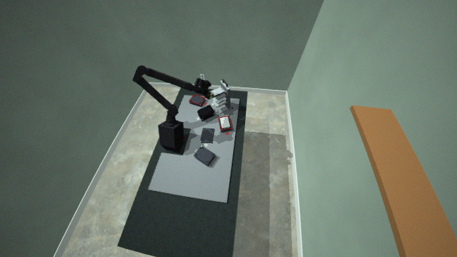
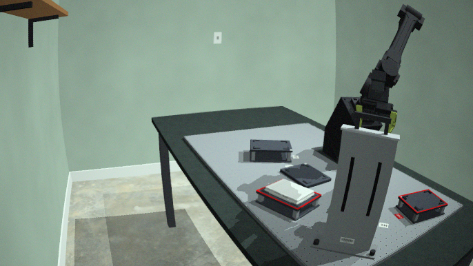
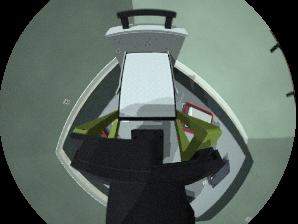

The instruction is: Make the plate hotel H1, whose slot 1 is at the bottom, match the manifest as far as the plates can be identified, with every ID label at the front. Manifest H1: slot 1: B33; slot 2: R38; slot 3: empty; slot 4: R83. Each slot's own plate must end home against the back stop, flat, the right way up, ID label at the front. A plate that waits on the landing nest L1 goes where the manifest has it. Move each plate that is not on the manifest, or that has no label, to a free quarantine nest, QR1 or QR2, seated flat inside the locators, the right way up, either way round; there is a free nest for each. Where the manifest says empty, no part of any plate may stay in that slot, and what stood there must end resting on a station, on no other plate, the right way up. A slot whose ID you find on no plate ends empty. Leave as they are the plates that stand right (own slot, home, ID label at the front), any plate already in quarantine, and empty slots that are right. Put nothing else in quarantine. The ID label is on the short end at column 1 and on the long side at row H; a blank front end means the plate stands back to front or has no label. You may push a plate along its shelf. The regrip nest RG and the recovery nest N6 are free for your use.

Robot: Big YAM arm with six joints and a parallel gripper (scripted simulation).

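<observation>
Now: hand 5 cm short of the plate, 5 cm to the right of it and 11 cm above it. Also, from my hand: N6 label (6 cm ahead, 43 cm to the right, 26 cm below); plate hotel H1 (10 cm ahead, 11 cm to the left, 11 cm below).
</observation>
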